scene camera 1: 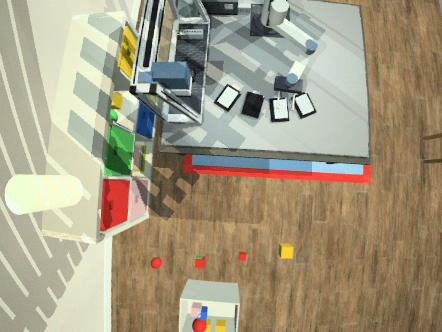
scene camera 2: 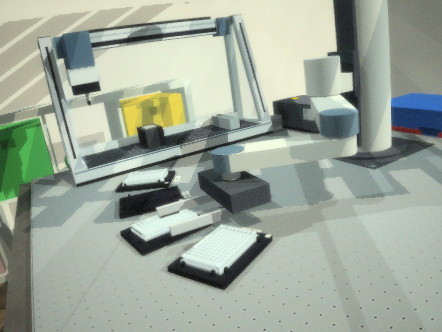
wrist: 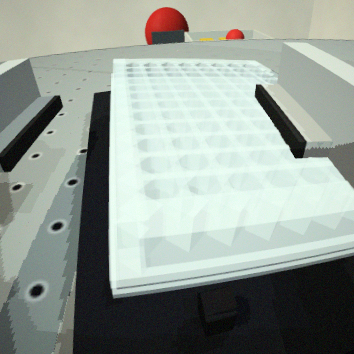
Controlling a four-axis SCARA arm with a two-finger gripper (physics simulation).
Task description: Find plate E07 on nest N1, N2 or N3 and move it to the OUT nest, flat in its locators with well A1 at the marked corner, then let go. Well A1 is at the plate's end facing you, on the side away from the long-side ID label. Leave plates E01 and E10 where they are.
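Frame: origin at the arm's base, x ahead, y left, z up, level; millimetres.
Seen in the pictures: gripper, fingertip midpoint: (scene camera 1: 284, 109) (scene camera 2: 163, 221) (wrist: 154, 73); arm's base, link origin: (scene camera 2: 367, 151).
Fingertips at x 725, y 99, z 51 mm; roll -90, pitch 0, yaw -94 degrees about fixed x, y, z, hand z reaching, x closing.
Offsets run from my fingertips to a thing's top centre. "*": to the spot under its first point.
My gripper (scene camera 1: 286, 101) (scene camera 2: 166, 221) (wrist: 154, 73) is open and holds nothing. It is low at a white well plate @[dx -9, dy -25, dz -4 mm] (scene camera 1: 280, 111) (scene camera 2: 162, 227) (wrist: 175, 150) that sits on a black nest @[dx -8, dy -30, dz -17 mm] (scene camera 2: 147, 246) (wrist: 92, 225). In the wrist view the right finger overlaps the plate's right side; the left finger stands apart, beyond the nest's left edge. Finger height is hard to tell. Another white plate @[dx -57, dy +141, dz -12 mm] (scene camera 1: 305, 105) (scene camera 2: 215, 250) sits on the nest nearest scene camera 2. A third white plate @[dx -74, dy -384, dz -12 mm] (scene camera 1: 227, 97) (scene camera 2: 146, 178) sits at the far end. A black nest @[dx -32, dy -212, dz -17 mm] (scene camera 1: 253, 106) (scene camera 2: 145, 202) without a plate lies between. ID labels are unreadable.
A gantry frame (scene camera 1: 199, 120) (scene camera 2: 160, 31) with a blue head @[* dx +40, dy -623, dz +449 mm] (scene camera 1: 171, 75) (scene camera 2: 80, 50) stands beside the far plate. A black block @[* dx -180, dy -614, dz +54 mm] (scene camera 2: 151, 136) is on its deck. The arm's column (scene camera 2: 372, 75) rises from the table's back. A red ball (wrist: 166, 25) shows beyond the table edge.
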